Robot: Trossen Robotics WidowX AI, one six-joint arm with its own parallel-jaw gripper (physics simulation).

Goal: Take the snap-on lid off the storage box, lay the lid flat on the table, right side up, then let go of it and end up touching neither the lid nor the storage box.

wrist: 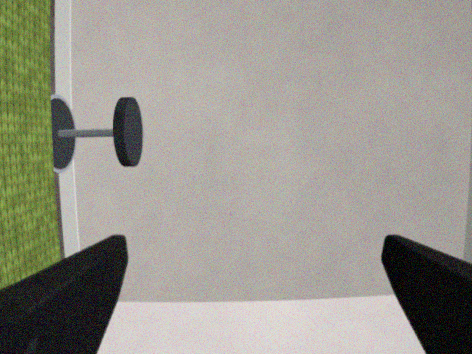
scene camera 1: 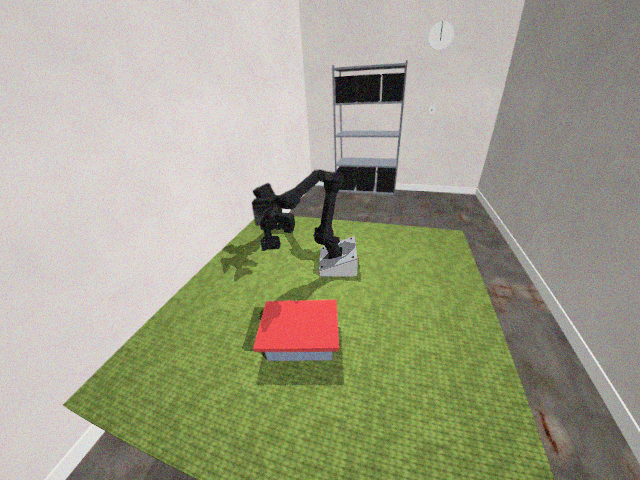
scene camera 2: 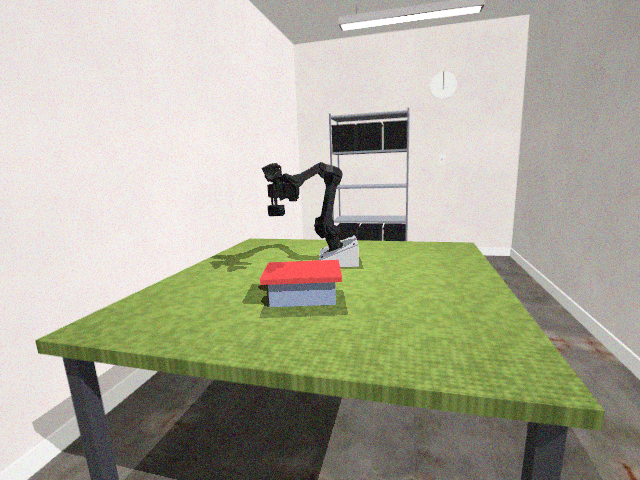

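The red lid (scene camera 1: 299,325) (scene camera 2: 302,272) sits flat and right side up on top of the blue-grey storage box (scene camera 1: 299,355) (scene camera 2: 302,295), overhanging its walls. The box stands upright on the green table (scene camera 1: 413,361) (scene camera 2: 413,330) (wrist: 25,150), in front of the arm's base. My gripper (scene camera 1: 265,227) (scene camera 2: 275,200) (wrist: 257,248) is open and empty. It hangs high above the table, behind and to the left of the box in the scene views, apart from lid and box. In the wrist view its fingers stand wide apart before a wall. Neither lid nor box shows in the wrist view.
The arm's light grey base (scene camera 1: 338,267) (scene camera 2: 349,255) stands on the table behind the box. A wall runs along the left side. A metal shelf rack (scene camera 1: 369,67) (scene camera 2: 369,115) stands beyond the table. Two dark discs joined by a rod (wrist: 95,133) show beyond the table's edge.
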